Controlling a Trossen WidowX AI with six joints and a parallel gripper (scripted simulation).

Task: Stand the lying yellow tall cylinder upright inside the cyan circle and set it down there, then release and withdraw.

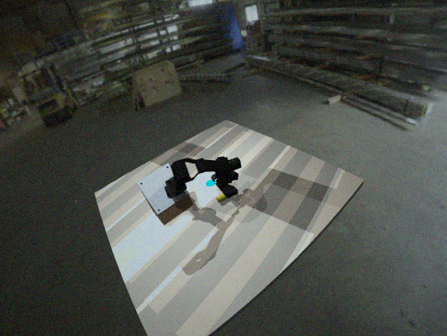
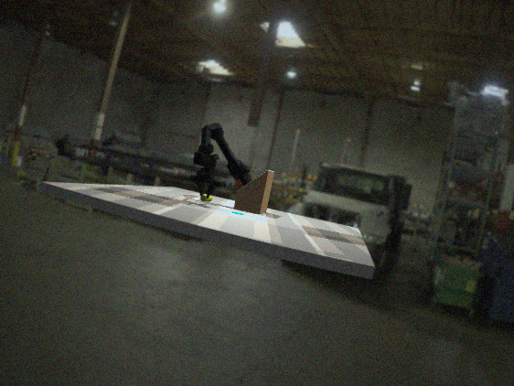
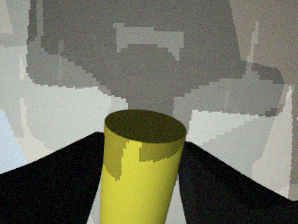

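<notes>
My gripper tip is 19 cm to the right of the cyan circle, 3 cm above it and 1 cm past it. From my gripper tip the other things lie so: yellow tall cylinder 2 cm behind.
</notes>
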